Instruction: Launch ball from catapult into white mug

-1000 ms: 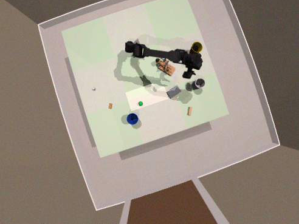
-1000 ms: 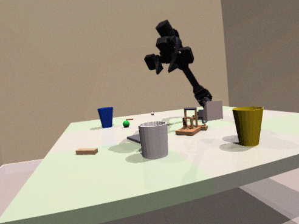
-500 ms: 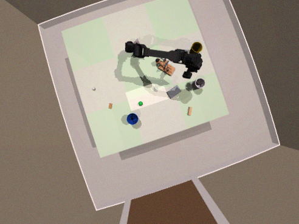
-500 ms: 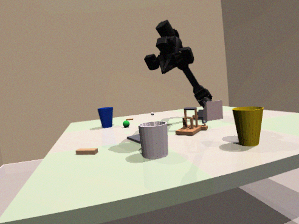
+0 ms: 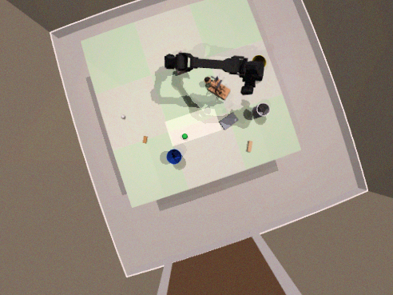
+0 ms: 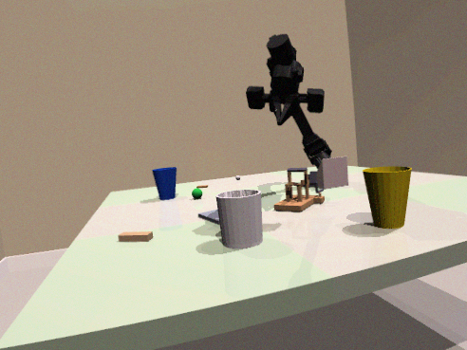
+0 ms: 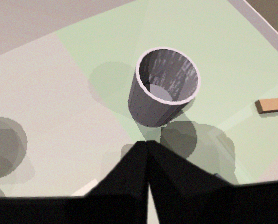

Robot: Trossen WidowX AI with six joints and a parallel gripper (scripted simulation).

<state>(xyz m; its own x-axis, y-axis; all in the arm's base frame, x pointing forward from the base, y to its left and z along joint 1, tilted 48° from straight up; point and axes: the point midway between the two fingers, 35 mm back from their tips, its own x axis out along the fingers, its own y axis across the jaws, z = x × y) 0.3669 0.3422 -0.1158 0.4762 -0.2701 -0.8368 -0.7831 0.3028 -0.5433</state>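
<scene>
Now: the black ball 200 mm to the right of my gripper tip, 200 mm behind it and 170 mm below it. Also, from my gripper tip: yellow cup 200 mm below, 160 mm behind, 150 mm to the left; brown wooden catapult 180 mm below, 160 mm behind, 150 mm to the right; white mug 200 mm below, 140 mm ahead, 60 mm to the left.
</scene>
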